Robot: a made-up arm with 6 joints.
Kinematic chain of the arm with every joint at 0, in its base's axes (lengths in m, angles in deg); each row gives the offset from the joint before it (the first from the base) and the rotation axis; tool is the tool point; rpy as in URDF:
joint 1: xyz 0 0 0.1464 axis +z
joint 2: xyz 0 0 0 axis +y
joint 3: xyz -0.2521 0 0.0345 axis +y
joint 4: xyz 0.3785 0 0.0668 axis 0.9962 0 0.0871
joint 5: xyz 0 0 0 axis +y
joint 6: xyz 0.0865 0 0.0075 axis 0.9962 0 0.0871
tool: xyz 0 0 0 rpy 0 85 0
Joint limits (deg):
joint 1: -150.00..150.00
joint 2: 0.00..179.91
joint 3: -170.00..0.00
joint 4: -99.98..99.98
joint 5: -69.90..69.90
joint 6: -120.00..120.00
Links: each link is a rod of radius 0.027 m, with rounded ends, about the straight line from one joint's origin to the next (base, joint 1, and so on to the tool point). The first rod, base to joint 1, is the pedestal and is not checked.
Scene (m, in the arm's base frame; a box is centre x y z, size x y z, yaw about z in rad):
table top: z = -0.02
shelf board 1: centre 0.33 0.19 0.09 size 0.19 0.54 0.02 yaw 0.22
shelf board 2: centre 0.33 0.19 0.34 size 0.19 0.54 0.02 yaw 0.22
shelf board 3: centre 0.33 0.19 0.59 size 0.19 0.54 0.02 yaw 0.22
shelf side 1: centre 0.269 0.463 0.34 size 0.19 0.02 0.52 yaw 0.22
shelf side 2: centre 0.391 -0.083 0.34 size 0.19 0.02 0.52 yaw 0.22
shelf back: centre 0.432 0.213 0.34 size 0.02 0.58 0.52 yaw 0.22
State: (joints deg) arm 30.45 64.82 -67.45 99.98 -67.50 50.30
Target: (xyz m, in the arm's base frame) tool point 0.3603 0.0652 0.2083
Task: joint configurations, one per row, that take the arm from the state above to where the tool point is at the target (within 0.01 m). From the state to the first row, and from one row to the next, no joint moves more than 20 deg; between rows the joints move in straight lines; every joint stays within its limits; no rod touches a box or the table.
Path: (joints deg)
1: 50.19 63.35 -62.45 99.98 -62.21 61.92
2: 69.93 61.89 -57.45 99.98 -56.92 73.53
3: 89.66 60.42 -52.45 99.98 -51.63 85.15
4: 109.40 58.95 -47.45 99.98 -46.34 96.77
5: 129.14 57.48 -42.45 99.98 -41.05 108.38
6: 148.88 56.02 -37.45 99.98 -35.76 120.00
7: 130.87 59.41 -38.46 99.98 -40.42 110.04
8: 112.85 62.81 -39.47 99.98 -45.09 100.09
9: 94.84 66.21 -40.48 99.98 -49.75 90.13
10: 76.83 69.60 -41.48 99.98 -54.42 80.17
11: 58.82 73.00 -42.49 99.98 -59.08 70.21
12: 40.81 76.40 -43.50 99.98 -63.75 60.26
13: 22.80 79.79 -44.51 99.98 -68.41 50.30

